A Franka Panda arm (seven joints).
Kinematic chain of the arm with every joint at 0, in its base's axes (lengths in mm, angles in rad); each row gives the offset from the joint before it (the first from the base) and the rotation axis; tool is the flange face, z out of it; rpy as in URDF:
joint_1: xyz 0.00 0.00 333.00 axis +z
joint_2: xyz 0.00 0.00 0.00 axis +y
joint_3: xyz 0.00 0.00 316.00 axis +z
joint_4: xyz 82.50 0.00 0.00 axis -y
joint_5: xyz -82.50 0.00 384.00 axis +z
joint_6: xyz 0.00 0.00 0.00 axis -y
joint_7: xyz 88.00 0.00 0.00 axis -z
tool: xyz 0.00 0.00 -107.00 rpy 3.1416 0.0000 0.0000
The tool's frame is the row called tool.
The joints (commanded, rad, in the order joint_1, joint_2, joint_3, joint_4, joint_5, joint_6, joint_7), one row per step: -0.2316 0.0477 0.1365 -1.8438 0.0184 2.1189 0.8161; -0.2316 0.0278 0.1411 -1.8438 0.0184 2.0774 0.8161; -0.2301 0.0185 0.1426 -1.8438 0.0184 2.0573 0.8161; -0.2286 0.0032 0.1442 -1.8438 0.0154 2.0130 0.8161; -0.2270 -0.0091 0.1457 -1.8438 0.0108 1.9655 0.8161; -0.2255 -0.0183 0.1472 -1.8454 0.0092 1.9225 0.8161; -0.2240 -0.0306 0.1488 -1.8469 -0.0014 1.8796 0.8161
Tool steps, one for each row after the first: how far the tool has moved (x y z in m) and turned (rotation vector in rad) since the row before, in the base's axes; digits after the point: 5 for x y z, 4 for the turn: -0.00693 0.00400 0.00720 -0.0003 0.0219 0.0055; -0.00334 0.00237 0.00326 -0.0002 0.0109 0.0034; -0.00674 0.00276 0.00415 -0.0023 0.0295 0.0047; -0.00667 0.00249 0.00213 -0.0031 0.0357 0.0049; -0.00599 0.00240 0.00012 0.0000 0.0356 0.0037; -0.00679 0.00188 0.00199 -0.0096 0.0331 0.0057
